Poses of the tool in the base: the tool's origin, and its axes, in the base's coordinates. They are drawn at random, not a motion.
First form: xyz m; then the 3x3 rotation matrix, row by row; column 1 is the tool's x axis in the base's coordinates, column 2 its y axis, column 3 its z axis. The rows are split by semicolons.
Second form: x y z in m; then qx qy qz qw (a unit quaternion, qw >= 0). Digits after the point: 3 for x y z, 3 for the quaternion.
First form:
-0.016, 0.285, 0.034; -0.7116, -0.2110, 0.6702; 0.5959, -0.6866, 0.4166; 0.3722, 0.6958, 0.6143
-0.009, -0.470, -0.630; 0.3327, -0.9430, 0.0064; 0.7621, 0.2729, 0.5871; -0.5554, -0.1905, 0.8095
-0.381, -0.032, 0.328; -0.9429, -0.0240, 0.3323; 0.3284, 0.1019, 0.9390; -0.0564, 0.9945, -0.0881
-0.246, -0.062, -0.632; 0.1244, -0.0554, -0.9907; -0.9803, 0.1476, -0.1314; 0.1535, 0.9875, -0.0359
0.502, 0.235, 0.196; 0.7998, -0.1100, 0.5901; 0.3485, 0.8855, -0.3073; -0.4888, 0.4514, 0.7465
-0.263, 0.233, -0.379; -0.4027, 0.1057, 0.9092; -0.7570, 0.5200, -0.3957; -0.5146, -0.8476, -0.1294
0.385, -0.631, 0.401; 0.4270, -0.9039, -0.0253; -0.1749, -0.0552, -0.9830; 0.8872, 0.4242, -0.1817
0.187, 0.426, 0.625; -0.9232, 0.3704, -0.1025; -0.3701, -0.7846, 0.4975; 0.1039, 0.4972, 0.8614
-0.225, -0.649, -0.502; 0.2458, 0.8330, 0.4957; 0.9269, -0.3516, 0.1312; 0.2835, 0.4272, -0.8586
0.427, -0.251, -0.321; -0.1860, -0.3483, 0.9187; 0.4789, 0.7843, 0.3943; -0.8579, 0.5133, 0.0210
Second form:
-0.016, 0.285, 0.034, 0.300, 0.320, 0.868, 0.232
-0.009, -0.470, -0.630, -0.250, 0.181, 0.549, 0.777
-0.381, -0.032, 0.328, 0.104, 0.730, 0.662, 0.133
-0.246, -0.062, -0.632, 0.503, -0.515, -0.416, 0.556
0.502, 0.235, 0.196, 0.205, 0.291, 0.124, 0.926
-0.263, 0.233, -0.379, -0.227, 0.716, -0.434, 0.497
0.385, -0.631, 0.401, 0.645, -0.418, 0.334, 0.545
0.187, 0.426, 0.625, 0.000, -0.263, -0.945, 0.196
-0.225, -0.649, -0.502, 0.784, 0.562, 0.249, 0.094
0.427, -0.251, -0.321, 0.047, 0.698, 0.325, 0.636

